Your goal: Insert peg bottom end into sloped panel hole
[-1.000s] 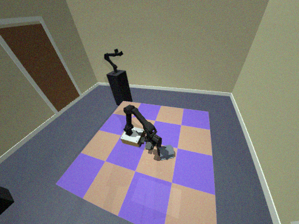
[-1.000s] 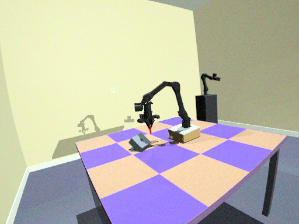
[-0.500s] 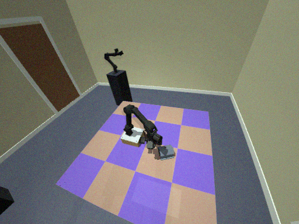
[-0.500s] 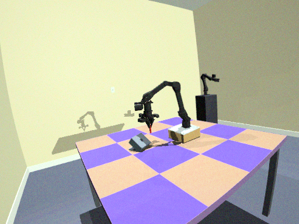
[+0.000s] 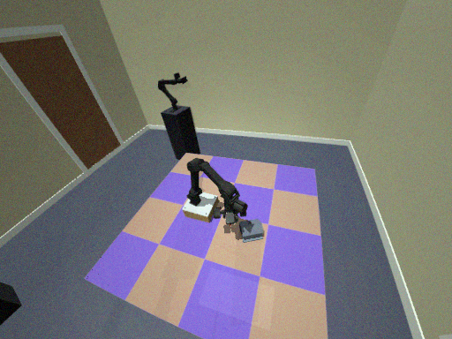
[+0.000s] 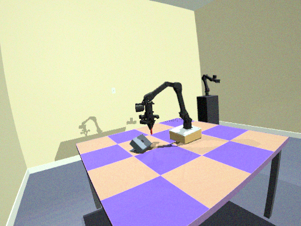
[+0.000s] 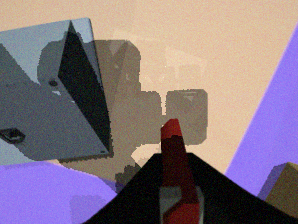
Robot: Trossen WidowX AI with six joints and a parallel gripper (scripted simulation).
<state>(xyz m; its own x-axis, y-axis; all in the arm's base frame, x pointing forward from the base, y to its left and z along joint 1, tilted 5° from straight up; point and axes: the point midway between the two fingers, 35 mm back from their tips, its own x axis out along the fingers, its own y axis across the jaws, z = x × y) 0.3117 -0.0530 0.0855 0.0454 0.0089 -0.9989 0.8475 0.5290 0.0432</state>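
Right now my gripper tip is 110 mm short of the grey sloped panel, 50 mm to the right of it and 80 mm above it. The rest, counted from my gripper tip: red peg (20 mm above).
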